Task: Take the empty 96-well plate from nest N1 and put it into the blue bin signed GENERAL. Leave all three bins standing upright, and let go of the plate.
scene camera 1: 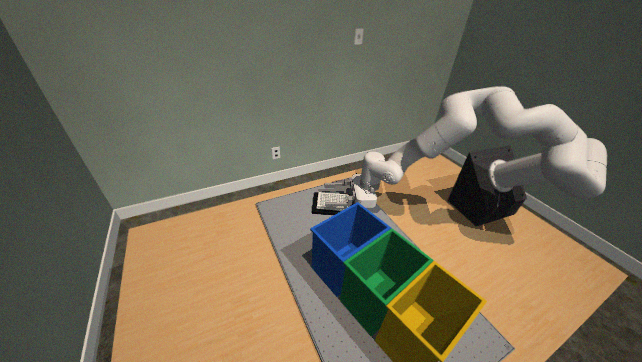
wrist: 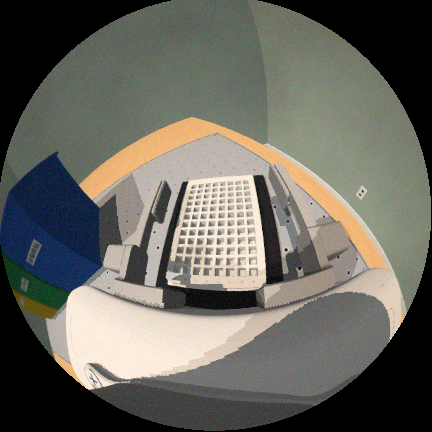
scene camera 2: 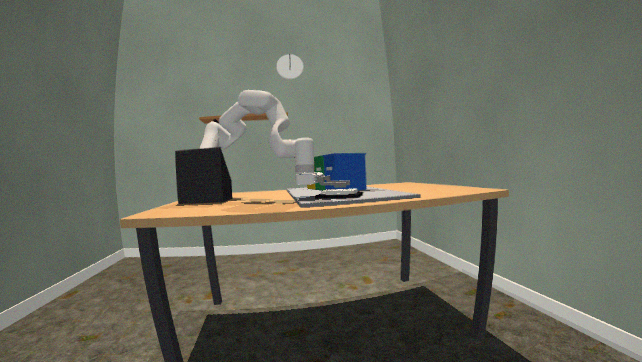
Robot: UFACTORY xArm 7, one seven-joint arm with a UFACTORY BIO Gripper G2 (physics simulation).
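Observation:
Gripper (scene camera 1: 325, 194), (wrist: 216, 175). Blue bin (scene camera 1: 336, 239), (scene camera 2: 339, 166). Green bin (scene camera 1: 374, 276). White 96-well plate (wrist: 217, 244). Black nest (wrist: 272, 256).

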